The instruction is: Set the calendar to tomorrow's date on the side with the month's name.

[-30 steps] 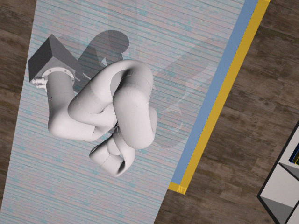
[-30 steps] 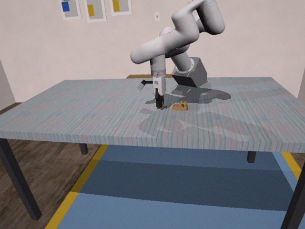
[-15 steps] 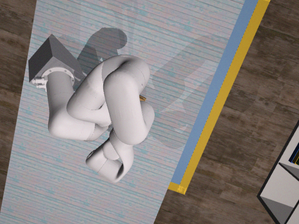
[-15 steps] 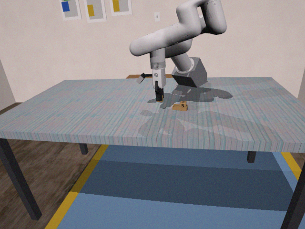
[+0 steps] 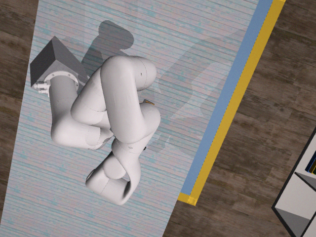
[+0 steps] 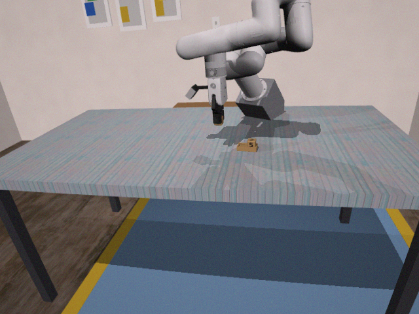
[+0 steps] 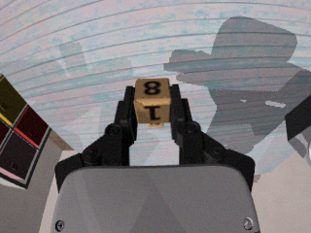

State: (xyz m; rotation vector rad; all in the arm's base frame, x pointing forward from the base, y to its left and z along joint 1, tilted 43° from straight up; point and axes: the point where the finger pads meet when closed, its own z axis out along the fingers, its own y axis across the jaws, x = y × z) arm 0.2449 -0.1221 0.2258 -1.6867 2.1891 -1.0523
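My gripper is now 12 cm above the wooden calendar tray, 10 cm to the right of it and 4 cm short of it. From my hand the other things lie so: wooden digit cube: 1 cm below.
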